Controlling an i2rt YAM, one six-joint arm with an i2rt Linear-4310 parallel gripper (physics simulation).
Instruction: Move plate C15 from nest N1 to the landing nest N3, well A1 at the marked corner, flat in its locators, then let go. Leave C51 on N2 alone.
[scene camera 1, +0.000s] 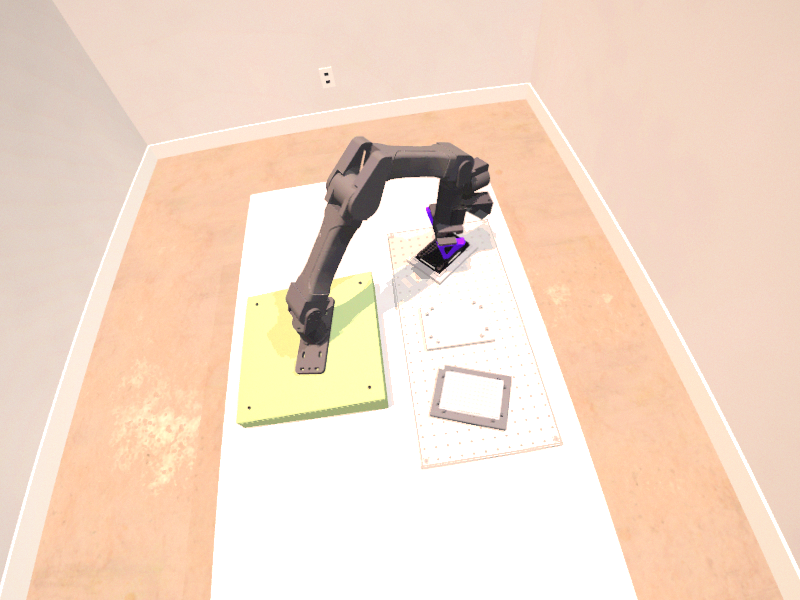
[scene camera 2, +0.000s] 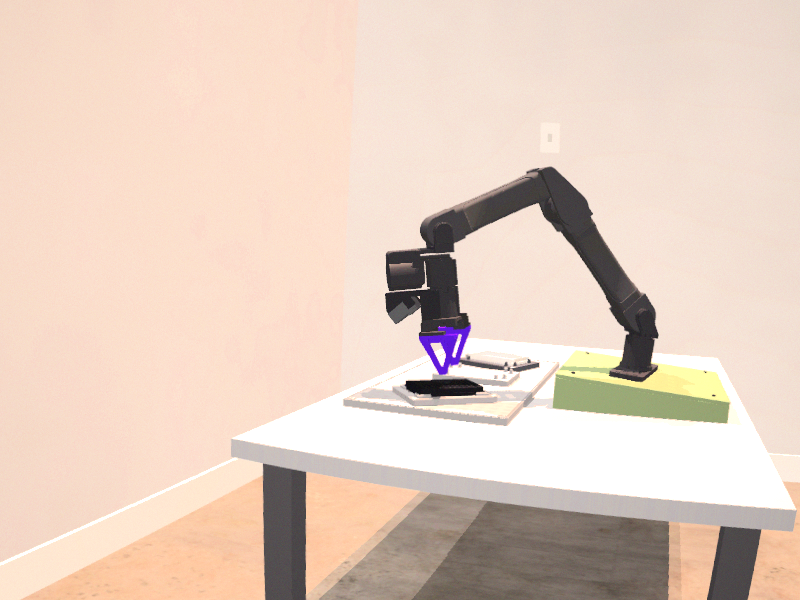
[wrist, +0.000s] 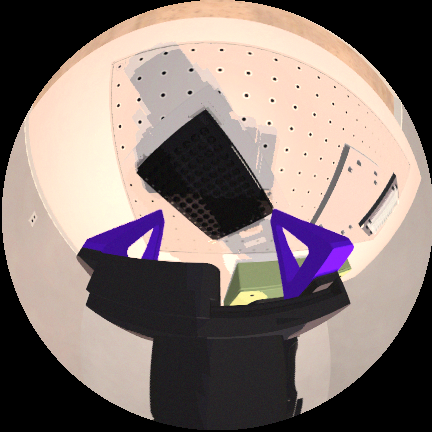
My gripper (scene camera 2: 448, 369) is open and holds nothing. Also in view: a black perforated block (scene camera 2: 441, 387).
The black perforated block is seen too in scene camera 1 (scene camera 1: 430, 255) and in the wrist view (wrist: 197, 169). My gripper also shows in scene camera 1 (scene camera 1: 441, 244) and in the wrist view (wrist: 217, 214).
